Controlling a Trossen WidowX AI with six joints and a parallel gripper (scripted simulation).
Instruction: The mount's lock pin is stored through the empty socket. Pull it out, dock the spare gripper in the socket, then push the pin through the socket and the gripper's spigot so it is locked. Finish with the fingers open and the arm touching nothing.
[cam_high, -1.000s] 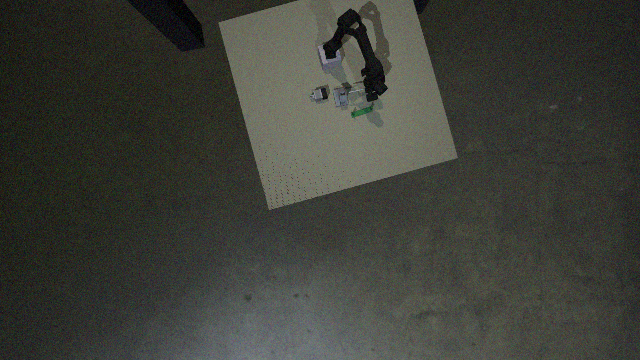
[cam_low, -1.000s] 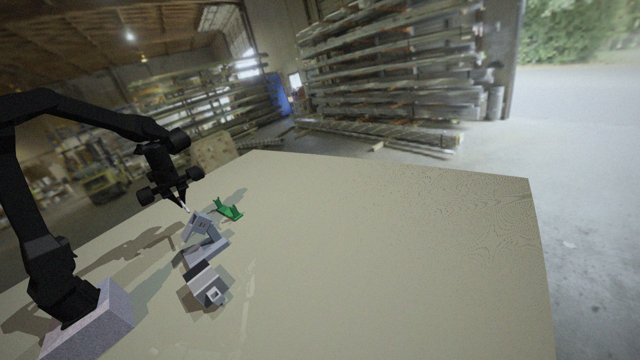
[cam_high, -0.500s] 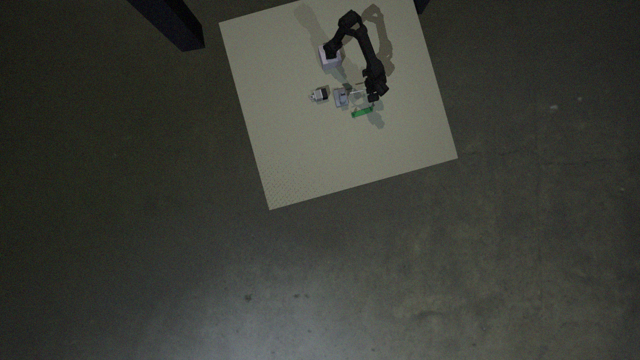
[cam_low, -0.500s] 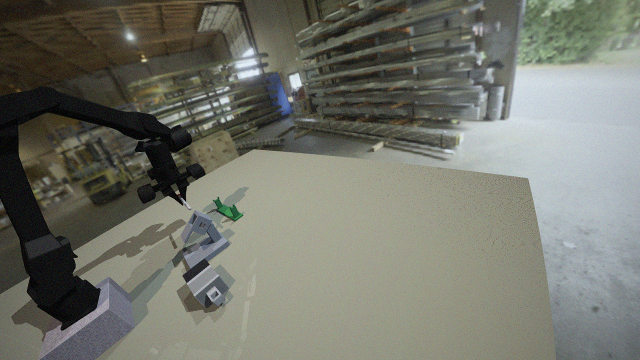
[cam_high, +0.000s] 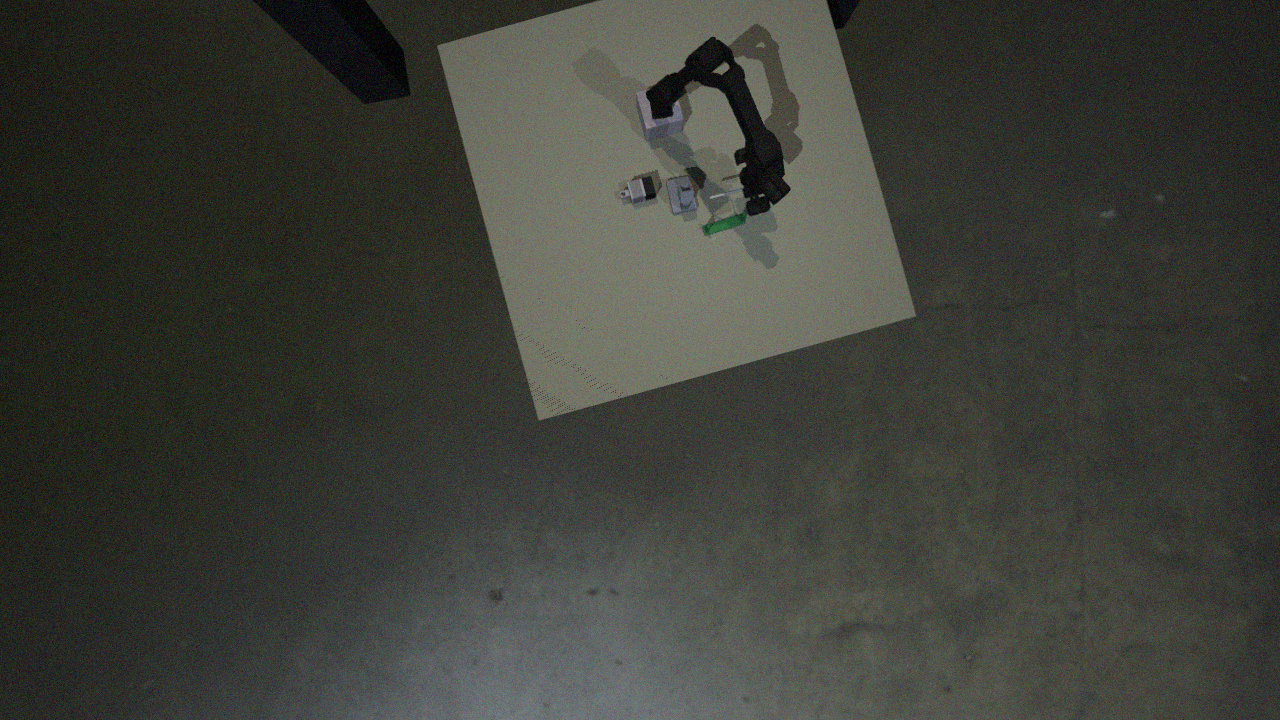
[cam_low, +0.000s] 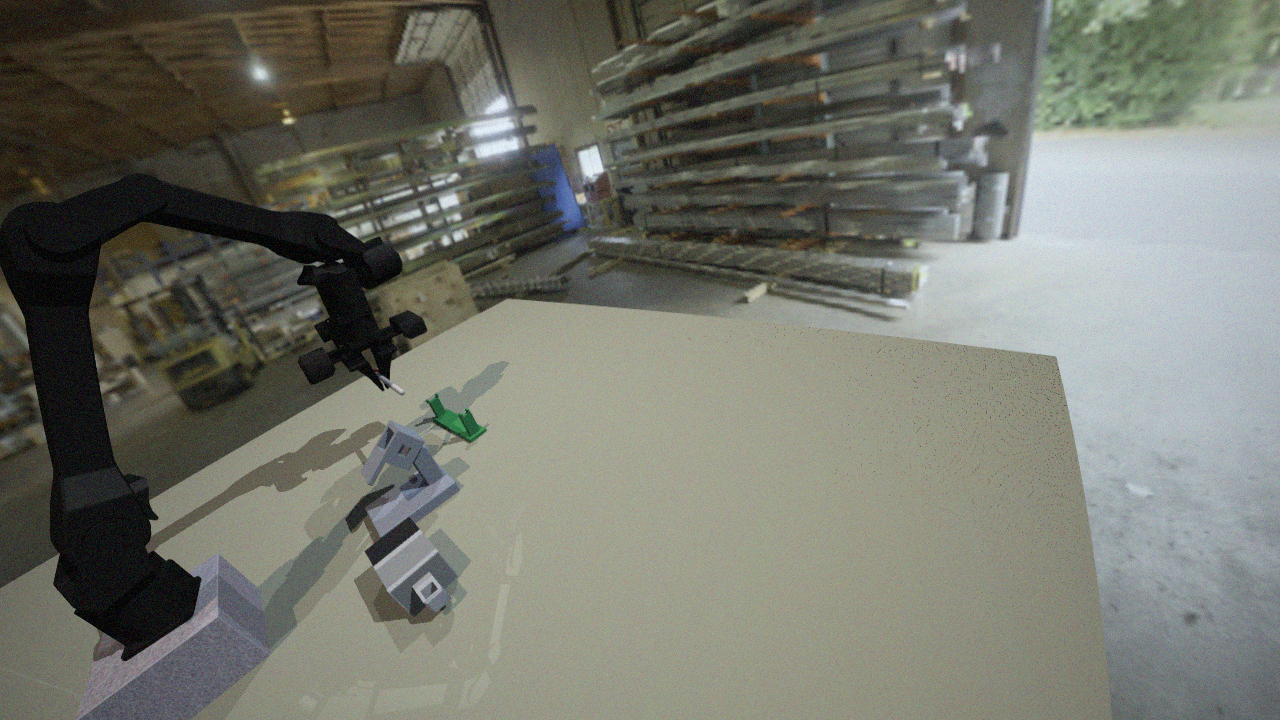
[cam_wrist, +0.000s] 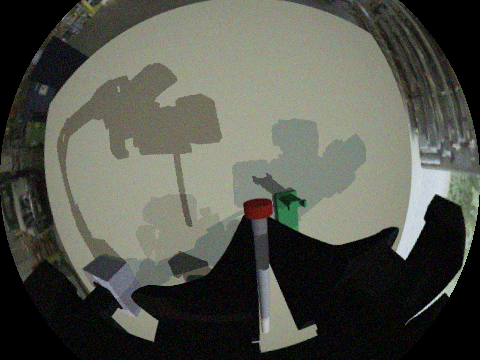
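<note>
The green cradle lies 7 cm to the right of my gripper tip, 7 cm below it and 7 cm ahead of it. Round my gripper tip: mount (19 cm to the right, 4 cm below, 4 cm behind); then dark grey spare gripper (34 cm to the right, 8 cm behind, 7 cm below).
</note>
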